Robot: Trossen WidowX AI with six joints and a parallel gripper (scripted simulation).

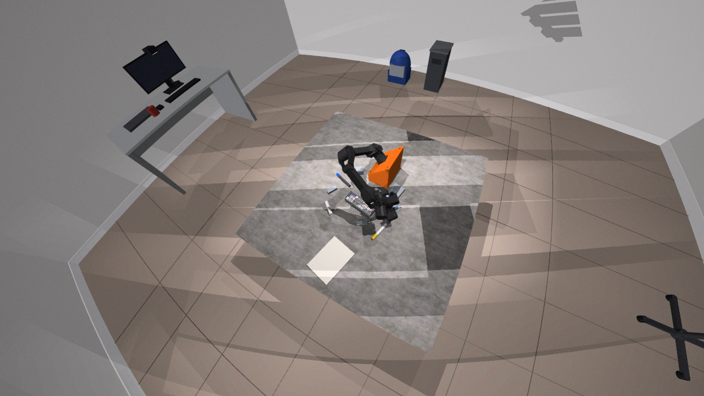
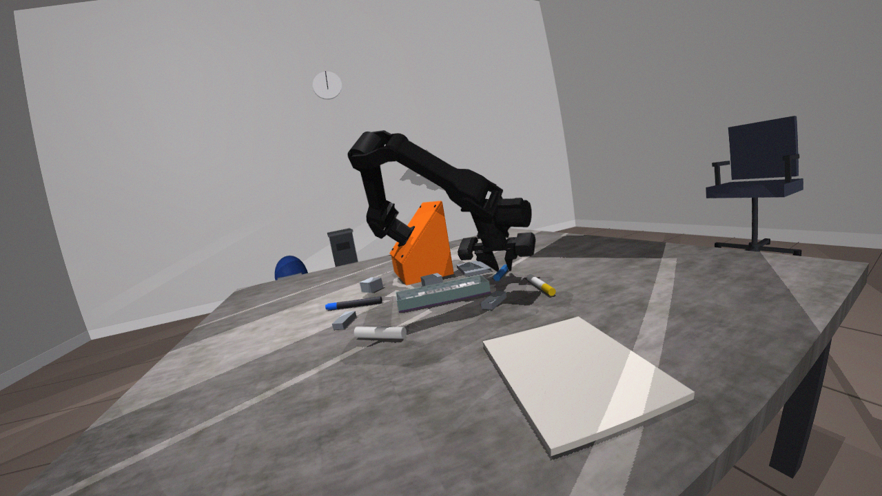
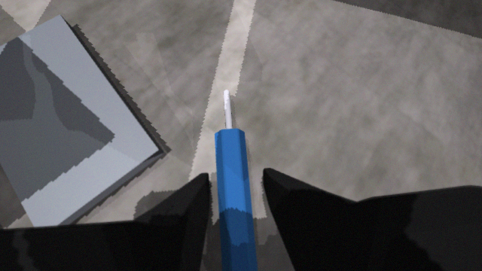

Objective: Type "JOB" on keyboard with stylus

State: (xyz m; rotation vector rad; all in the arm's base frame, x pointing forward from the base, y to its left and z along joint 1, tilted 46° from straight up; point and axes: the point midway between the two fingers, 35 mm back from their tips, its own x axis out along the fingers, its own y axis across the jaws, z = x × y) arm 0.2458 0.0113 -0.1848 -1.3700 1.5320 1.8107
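Now: the flat grey slab 110 mm behind my gripper tip and 20 mm to the right of it. Round my gripper tip: white cylinder (130 mm ahead, 380 mm to the right); yellow-capped marker (180 mm ahead, 40 mm to the right); blue stylus (10 mm behind, 10 mm to the left).
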